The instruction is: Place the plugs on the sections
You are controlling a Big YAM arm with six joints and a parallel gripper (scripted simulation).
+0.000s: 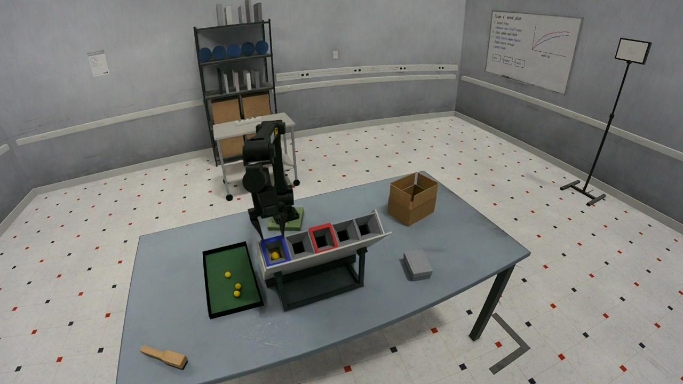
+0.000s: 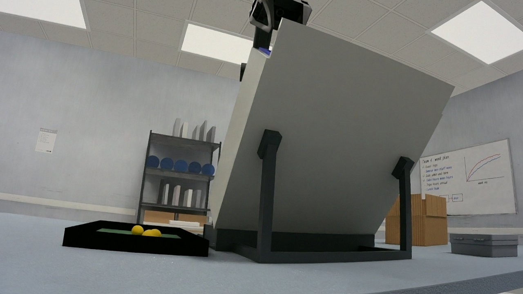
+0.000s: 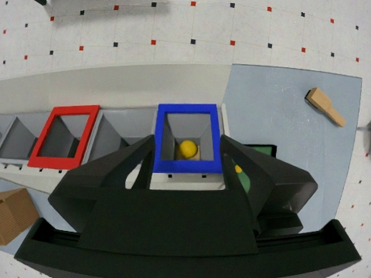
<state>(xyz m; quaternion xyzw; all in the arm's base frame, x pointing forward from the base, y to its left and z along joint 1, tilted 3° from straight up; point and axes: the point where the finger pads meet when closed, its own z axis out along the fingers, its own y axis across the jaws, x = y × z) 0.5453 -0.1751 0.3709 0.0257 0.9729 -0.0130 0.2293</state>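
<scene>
Now: hand 50 mm above the blue band. Also, from my hand: cover: 160 mm to the left, 160 mm below, 140 mm behind; green tray: 360 mm below, 280 mm behind, 160 mm to the right; red band: 150 mm to the left, 50 mm below, 10 mm ahead.
</scene>
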